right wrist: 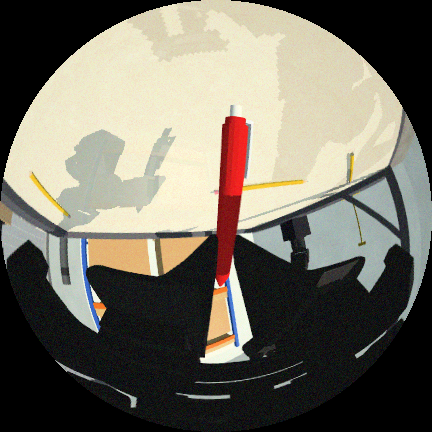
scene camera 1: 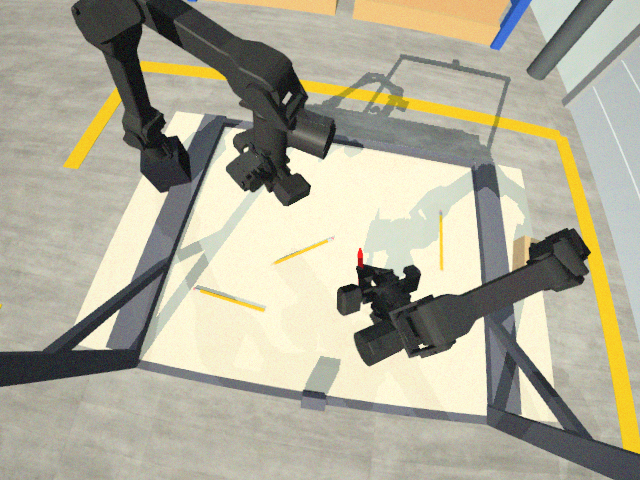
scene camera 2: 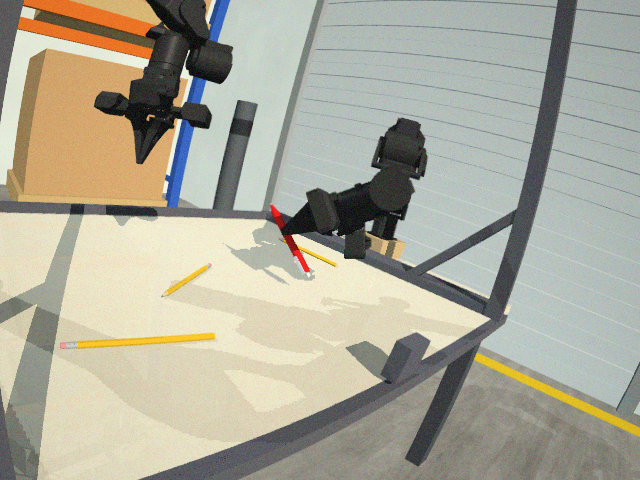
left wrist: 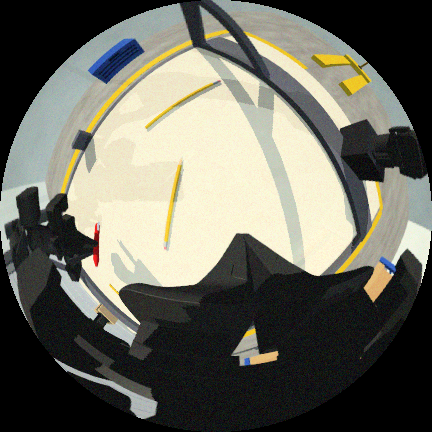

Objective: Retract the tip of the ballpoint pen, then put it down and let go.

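Observation:
The red ballpoint pen [scene camera 1: 360, 256] [scene camera 2: 297, 251] [left wrist: 97, 250] [right wrist: 234, 160] is tilted in my right gripper [scene camera 1: 361, 270] [scene camera 2: 285, 231] [left wrist: 97, 246] [right wrist: 224, 240], which is shut on its barrel. In scene camera 2 the white button end is low at the table, and the tapered end points up to the left; contact with the table cannot be told. In the right wrist view the clip shows on the pen's right side. Whether the writing tip is out cannot be made out. My left gripper [scene camera 2: 139, 162] [left wrist: 240, 238] is shut and empty, high above the table.
Three yellow pencils lie on the table: one near the middle [scene camera 1: 303, 250] [scene camera 2: 186, 280], one at the left [scene camera 1: 230, 299] [scene camera 2: 139, 341] and one beyond the pen [scene camera 1: 440, 240] [scene camera 2: 317, 255]. A dark frame bar [scene camera 1: 488, 289] runs beneath the right arm.

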